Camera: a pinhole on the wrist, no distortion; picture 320 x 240 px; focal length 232.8 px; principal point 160.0 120.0 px. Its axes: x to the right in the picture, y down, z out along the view. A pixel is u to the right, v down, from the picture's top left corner.
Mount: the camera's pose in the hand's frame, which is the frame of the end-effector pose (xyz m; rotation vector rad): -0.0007 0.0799 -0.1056 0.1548 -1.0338 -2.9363
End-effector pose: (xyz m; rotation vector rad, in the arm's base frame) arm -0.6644 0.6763 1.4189 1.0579 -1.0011 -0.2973
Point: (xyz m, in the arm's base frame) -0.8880 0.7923 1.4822
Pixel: 291 193
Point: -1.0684 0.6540 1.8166
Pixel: 133 138
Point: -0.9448 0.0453 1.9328
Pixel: outside the picture
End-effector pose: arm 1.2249 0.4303 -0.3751 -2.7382 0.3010 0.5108
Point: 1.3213 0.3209 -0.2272
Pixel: behind the camera
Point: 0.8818 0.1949 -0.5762
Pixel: 245 103
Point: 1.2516 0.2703 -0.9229
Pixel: 18 190
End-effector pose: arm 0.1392 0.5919 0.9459 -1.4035 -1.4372 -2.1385
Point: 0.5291 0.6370 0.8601
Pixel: 302 226
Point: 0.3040 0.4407 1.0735
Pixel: 179 18
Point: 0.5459 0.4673 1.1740
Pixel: 175 54
